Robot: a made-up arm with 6 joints.
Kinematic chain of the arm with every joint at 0, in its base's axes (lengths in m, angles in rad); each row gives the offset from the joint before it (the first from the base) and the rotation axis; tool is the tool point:
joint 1: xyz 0 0 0.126 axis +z
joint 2: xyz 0 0 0 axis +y
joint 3: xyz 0 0 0.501 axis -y
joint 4: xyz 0 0 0 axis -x
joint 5: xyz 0.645 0 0 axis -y
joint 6: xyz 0 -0.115 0 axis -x
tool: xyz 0 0 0
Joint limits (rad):
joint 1: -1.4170..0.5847
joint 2: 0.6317..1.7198
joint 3: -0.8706..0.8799
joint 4: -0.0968..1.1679
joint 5: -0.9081..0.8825
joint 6: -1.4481..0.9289
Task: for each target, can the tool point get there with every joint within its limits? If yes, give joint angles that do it. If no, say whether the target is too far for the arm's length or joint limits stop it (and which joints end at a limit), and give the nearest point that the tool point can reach.
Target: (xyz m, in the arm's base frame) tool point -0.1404 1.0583 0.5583
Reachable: no: joint limits stop it (at a limit: joint 1, joint 2, joint 4) | nearest point 0.8095 0.4817 0.6357 | short by 1.114 m
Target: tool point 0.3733 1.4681 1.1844
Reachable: no: too far | nearest point 0.7713 0.4564 0.7913 | short by 1.156 m
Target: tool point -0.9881 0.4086 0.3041
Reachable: no: joint limits stop it (at a limit: joint 1, joint 2, joint 3, joint 4) | nearest point -0.1223 0.0416 -0.2767 | short by 1.105 m
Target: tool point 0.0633 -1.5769 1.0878
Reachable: no: too far | nearest point 0.0970 -0.9464 0.7088 | short by 0.736 m
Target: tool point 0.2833 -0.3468 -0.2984
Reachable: yes | joints -0.6267 1.1152 -0.4935 0.0645 0.1481 -1.1968
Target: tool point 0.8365 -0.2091 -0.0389
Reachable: yes | joints -0.1112 0.9374 0.1368 0.0191 0.4583 -0.5602
